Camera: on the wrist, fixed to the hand. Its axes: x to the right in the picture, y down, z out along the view.
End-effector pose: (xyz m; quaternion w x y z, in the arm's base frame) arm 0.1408 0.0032 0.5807 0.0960 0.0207 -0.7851 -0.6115
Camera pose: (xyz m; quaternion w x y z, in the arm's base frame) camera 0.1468 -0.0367 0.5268 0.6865 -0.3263 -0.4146 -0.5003
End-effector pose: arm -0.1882 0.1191 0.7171 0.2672 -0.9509 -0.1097 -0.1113
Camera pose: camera -0.2151 0.1552 0.7672 0.1114 -0.7437 0.6274 -0.2021
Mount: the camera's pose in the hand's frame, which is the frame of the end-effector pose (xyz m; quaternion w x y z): -0.0067 -0.0615 -0.0266 0.6906 -0.1848 0.2893 0.6366
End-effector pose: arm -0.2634 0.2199 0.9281 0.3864 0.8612 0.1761 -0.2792
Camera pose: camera -0.2914 0.2790 0.9119 0.5528 0.7162 -0.2632 0.3349
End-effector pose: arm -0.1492 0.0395 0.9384 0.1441 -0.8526 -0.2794 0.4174
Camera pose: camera -0.1533 0.0845 0.9883 0.2429 0.9140 -0.3144 -0.0817
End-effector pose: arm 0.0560 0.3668 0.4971 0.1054 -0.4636 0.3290 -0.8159
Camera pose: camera 0.0459 0.4285 0.5221 0.4113 0.1058 0.7036 -0.5697
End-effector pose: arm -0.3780 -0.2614 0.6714 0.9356 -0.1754 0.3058 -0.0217
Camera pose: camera -0.3948 -0.3264 0.6762 0.5390 -0.0931 0.5975 0.5863
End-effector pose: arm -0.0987 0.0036 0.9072 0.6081 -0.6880 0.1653 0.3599
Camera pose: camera -0.0546 -0.0106 0.9560 0.0159 -0.5864 0.6615 0.4672
